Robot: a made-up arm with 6 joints.
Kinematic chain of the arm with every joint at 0, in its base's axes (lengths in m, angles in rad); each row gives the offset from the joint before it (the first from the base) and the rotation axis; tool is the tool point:
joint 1: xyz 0 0 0.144 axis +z
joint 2: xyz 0 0.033 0 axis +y
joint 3: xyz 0 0 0.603 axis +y
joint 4: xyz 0 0 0.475 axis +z
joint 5: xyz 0 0 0 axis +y
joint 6: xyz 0 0 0.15 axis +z
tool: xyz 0 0 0
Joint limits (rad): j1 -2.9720..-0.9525 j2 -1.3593..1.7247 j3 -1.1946..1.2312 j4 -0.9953..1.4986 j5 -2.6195..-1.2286 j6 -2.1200..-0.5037
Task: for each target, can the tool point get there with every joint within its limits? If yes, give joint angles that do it. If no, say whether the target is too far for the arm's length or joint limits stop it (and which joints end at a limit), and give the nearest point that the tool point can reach.
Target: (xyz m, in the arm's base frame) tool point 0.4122 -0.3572 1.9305
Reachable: no: too far | nearest point 0.2493 -0.2224 1.2421 | short by 0.720 m
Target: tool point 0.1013 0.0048 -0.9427
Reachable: no: joint limits stop it (at a limit: joint 1, joint 2, joint 3, joint 4, joint 5) | nearest point 0.3195 -0.6353 -0.4629 | short by 0.829 m
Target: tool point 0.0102 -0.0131 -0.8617
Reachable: no: joint limits stop it (at a limit: joint 1, joint 2, joint 3, joint 4, joint 5) | nearest point 0.3195 -0.6353 -0.4629 | short by 0.801 m
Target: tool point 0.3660 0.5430 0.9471
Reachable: yes | joints -2.1721 -0.9571 0.9190 0.2597 -1.6599 -1.7269
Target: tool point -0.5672 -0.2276 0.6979
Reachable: yes | joints -2.7225 1.2688 -0.9432 0.5733 -2.3839 -1.7546
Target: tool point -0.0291 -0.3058 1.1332
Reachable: yes | joints -1.3003 0.5470 -0.5060 1.2580 -1.5861 -0.7980
